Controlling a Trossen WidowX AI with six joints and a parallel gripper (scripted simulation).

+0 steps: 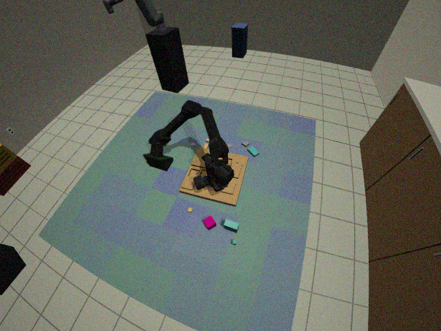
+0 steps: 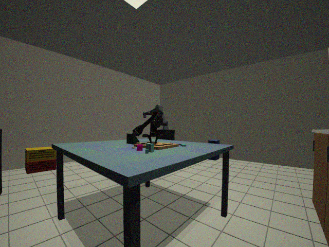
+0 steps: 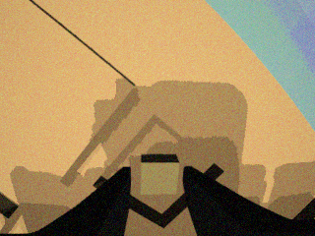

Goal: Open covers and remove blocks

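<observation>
Right now my gripper tip is 4 cm past the tan puzzle board and 4 cm to the right of it. Round my gripper tip: cyan block 17 cm ahead, 16 cm to the right, 1 cm above; oblong orange block 18 cm behind, 21 cm to the left, 1 cm below; magenta block 7 cm ahead, 18 cm to the right.
</observation>
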